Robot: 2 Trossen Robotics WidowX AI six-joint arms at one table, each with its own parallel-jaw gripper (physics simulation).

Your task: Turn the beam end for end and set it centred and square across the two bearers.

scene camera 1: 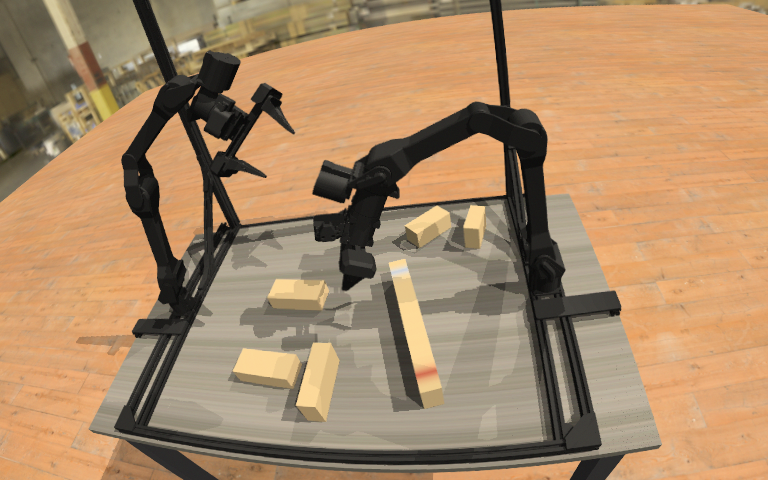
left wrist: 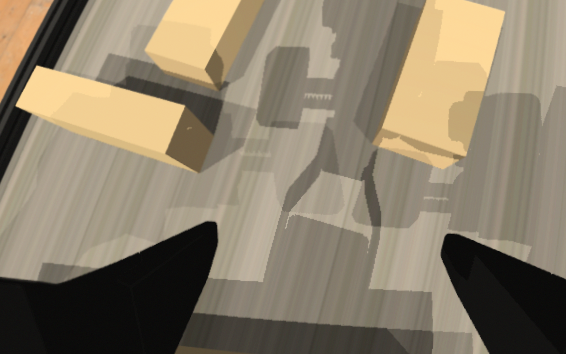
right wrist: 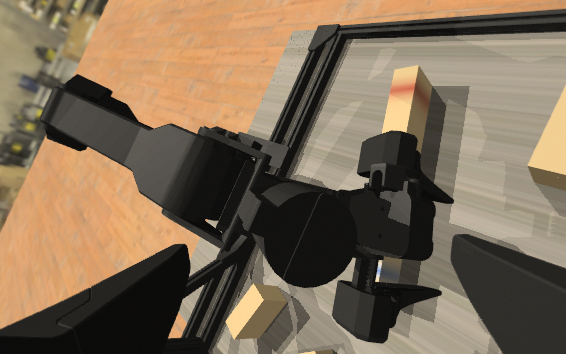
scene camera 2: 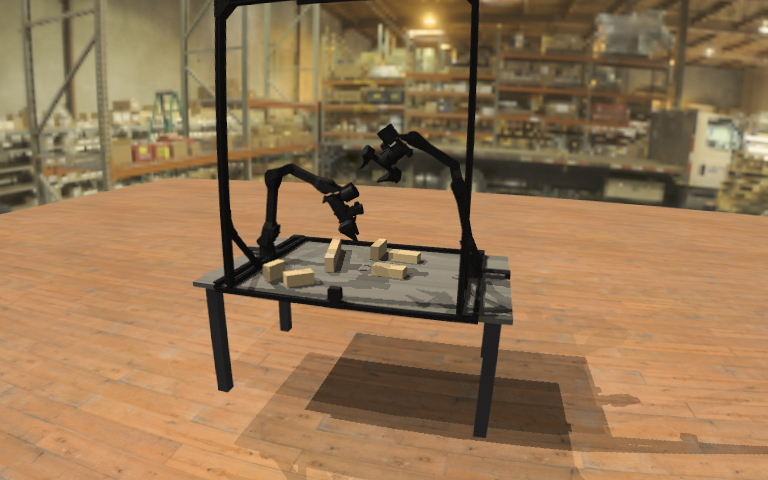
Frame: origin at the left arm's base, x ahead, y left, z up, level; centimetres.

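Where they show: left gripper, fingertip midpoint: point(scene camera 1: 343, 275) point(left wrist: 329, 238) point(right wrist: 444, 246) point(scene camera 2: 357, 238); right gripper, fingertip midpoint: point(scene camera 1: 279, 155) point(right wrist: 317, 251) point(scene camera 2: 368, 175); left arm's base at its link origin: point(scene camera 1: 545, 284) point(scene camera 2: 267, 255); right arm's base at its link origin: point(scene camera 1: 184, 307) point(scene camera 2: 473, 275).
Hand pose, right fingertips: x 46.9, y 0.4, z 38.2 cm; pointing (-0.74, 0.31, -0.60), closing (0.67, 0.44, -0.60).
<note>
Things, the pixels of their top centre, and the offset from my right fingertips. Level surfaces: height alone.
- long wooden beam at its top centre: point(right wrist: 385, 174) point(scene camera 1: 411, 317) point(scene camera 2: 333, 246) dy +9.1, dx -18.3, dz -33.8 cm
- grey table at its surface level: dz -40.1 cm
- single block at its top centre: point(left wrist: 447, 66) point(scene camera 1: 295, 289) point(scene camera 2: 389, 265) dy -3.4, dx +10.4, dz -36.3 cm
The long wooden beam point(scene camera 1: 414, 333) point(scene camera 2: 334, 254) point(right wrist: 408, 102) lies flat on the grey table point(scene camera 1: 487, 343). Its blue band is at the far end and its red band at the near end. Several short wooden blocks lie around it. Two blocks point(scene camera 1: 428, 226) point(scene camera 1: 474, 226) are at the back right. Two more blocks point(scene camera 1: 267, 367) point(scene camera 1: 317, 373) lie at the front left and touch at a corner. My left gripper point(scene camera 1: 341, 264) point(scene camera 2: 350, 229) point(left wrist: 329, 238) point(right wrist: 444, 246) is open and empty. It points down just above the table, left of the beam's blue end. My right gripper point(scene camera 1: 277, 153) point(scene camera 2: 377, 170) is open and empty, high above the table's left side.
A single block point(scene camera 1: 297, 293) point(left wrist: 422, 88) lies left of the left gripper. The front-left pair shows in the left wrist view as two blocks point(left wrist: 190, 38) point(left wrist: 144, 123). A black frame point(scene camera 1: 498, 71) with upright posts rims the table. A small black mount point(scene camera 2: 334, 292) sits on one table edge.
</note>
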